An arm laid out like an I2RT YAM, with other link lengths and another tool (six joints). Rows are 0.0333 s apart.
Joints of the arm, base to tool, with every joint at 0 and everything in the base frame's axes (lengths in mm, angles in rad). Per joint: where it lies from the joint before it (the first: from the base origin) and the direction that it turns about. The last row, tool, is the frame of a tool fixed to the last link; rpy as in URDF.
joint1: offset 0 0 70.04 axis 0 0 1
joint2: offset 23 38.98 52.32 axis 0 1 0
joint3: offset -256.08 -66.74 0 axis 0 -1 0
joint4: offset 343 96.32 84 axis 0 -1 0
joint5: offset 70.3 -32.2 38.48 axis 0 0 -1
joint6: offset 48.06 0 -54.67 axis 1 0 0
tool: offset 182 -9 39 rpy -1.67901 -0.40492 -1.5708
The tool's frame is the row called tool.
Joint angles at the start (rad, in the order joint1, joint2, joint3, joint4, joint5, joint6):
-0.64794, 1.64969, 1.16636, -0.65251, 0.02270, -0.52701
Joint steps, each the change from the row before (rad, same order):
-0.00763, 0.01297, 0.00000, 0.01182, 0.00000, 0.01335
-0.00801, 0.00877, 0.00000, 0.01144, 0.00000, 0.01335
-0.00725, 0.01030, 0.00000, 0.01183, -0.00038, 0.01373
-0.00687, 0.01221, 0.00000, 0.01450, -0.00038, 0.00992
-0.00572, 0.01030, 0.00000, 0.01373, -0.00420, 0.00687
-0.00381, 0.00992, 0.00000, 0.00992, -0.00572, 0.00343
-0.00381, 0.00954, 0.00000, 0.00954, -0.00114, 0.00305
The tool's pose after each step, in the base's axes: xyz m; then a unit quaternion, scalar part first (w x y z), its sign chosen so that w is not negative. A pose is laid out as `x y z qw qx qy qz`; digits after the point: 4 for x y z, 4 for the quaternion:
0.4496 -0.2922 0.0245 0.0533 0.7718 -0.6067 0.1826
0.4488 -0.2976 0.0218 0.0523 0.7652 -0.6148 0.1835
0.4480 -0.3026 0.0183 0.0511 0.7588 -0.6227 0.1839
0.4478 -0.3075 0.0142 0.0503 0.7535 -0.6290 0.1847
0.4484 -0.3111 0.0109 0.0479 0.7497 -0.6332 0.1861
0.4491 -0.3128 0.0073 0.0450 0.7480 -0.6355 0.1860
0.4491 -0.3153 0.0037 0.0444 0.7460 -0.6379 0.1858

